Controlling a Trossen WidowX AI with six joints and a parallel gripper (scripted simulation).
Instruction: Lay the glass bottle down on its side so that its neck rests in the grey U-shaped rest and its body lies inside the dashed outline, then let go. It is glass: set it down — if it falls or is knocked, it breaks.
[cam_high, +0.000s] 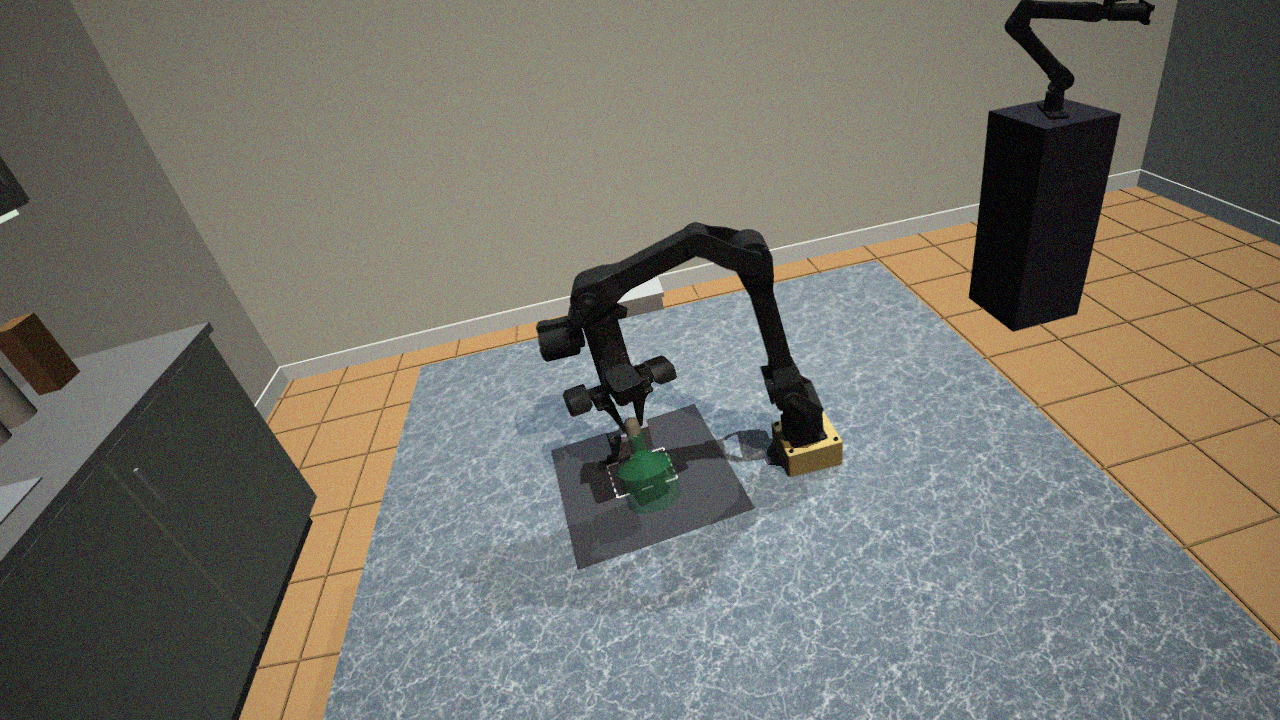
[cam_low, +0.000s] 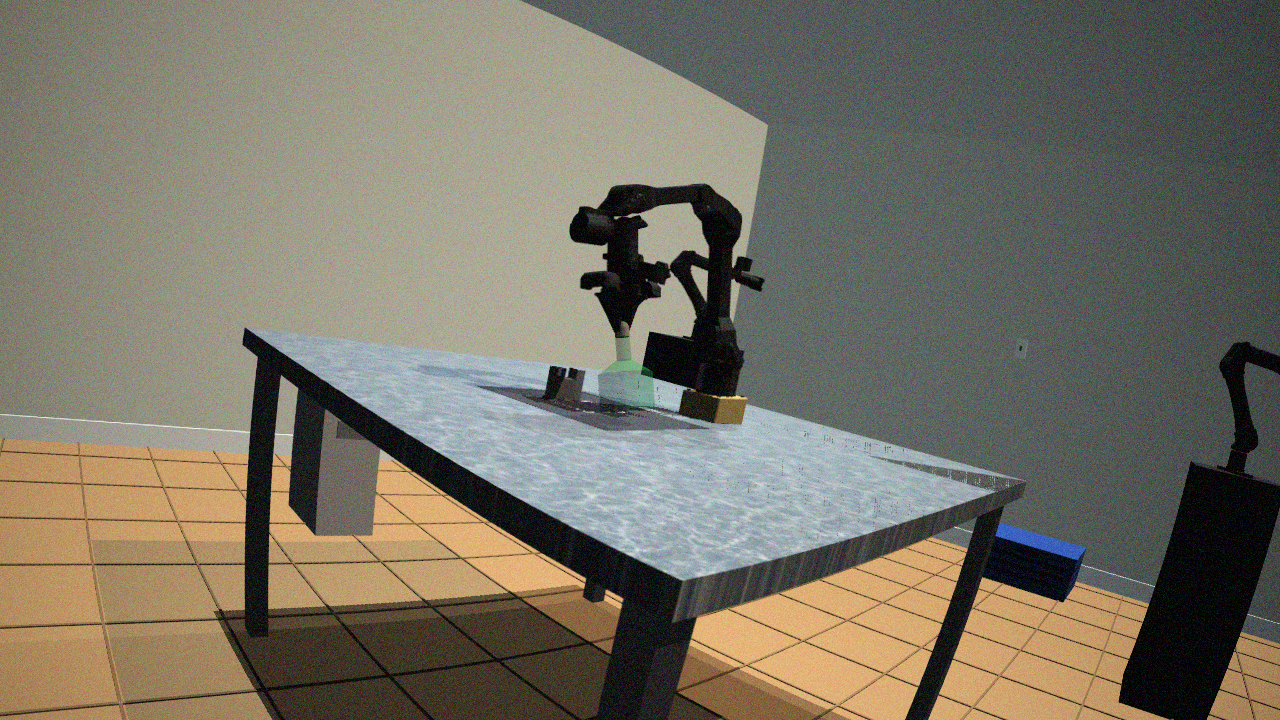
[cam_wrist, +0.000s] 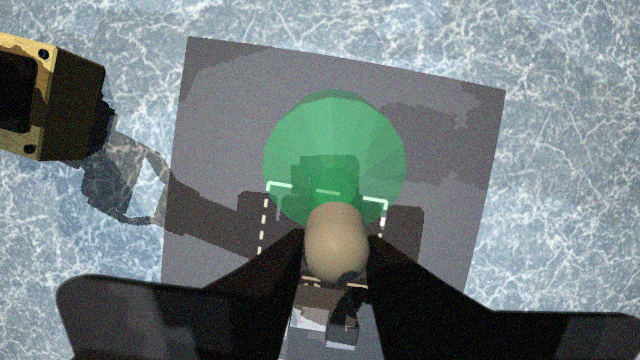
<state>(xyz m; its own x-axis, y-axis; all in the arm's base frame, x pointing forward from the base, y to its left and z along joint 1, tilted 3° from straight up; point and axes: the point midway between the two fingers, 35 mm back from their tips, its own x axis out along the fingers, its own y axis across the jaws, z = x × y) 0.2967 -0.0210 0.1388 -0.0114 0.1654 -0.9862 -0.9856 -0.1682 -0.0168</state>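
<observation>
Now: gripper tip 150 mm above the dark mat and 30 mm to the left of it. Round my gripper tip: green glass bottle: 40 mm below, 20 mm to the left.
</observation>
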